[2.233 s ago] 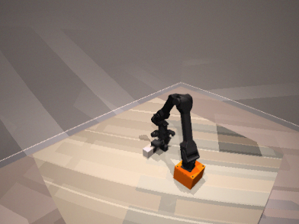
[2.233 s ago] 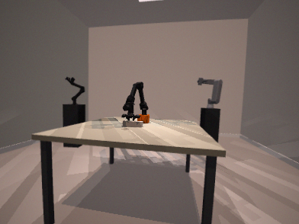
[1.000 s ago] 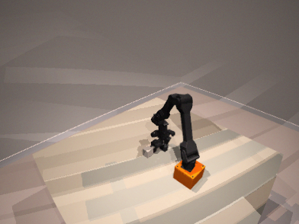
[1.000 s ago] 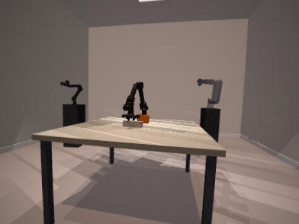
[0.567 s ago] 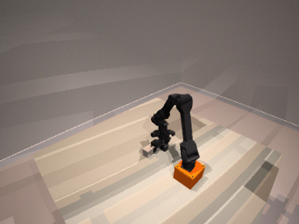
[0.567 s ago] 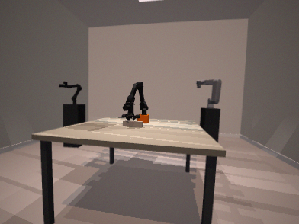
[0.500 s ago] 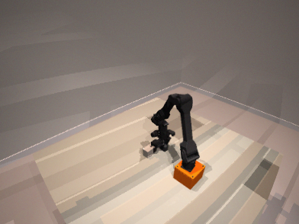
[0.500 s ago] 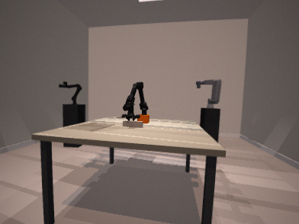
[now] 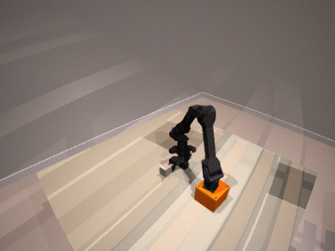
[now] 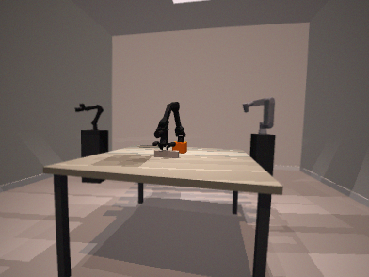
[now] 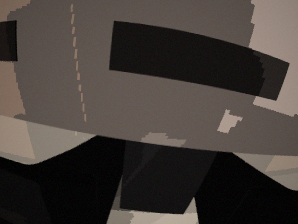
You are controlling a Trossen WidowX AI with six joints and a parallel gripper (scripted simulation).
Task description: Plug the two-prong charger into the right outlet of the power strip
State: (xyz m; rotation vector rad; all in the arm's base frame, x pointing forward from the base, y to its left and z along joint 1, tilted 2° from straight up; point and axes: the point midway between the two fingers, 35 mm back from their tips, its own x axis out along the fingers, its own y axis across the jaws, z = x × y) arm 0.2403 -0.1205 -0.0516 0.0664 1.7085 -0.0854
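Now: the black two-prong charger 20 mm ahead of my gripper tip and 10 mm above it.
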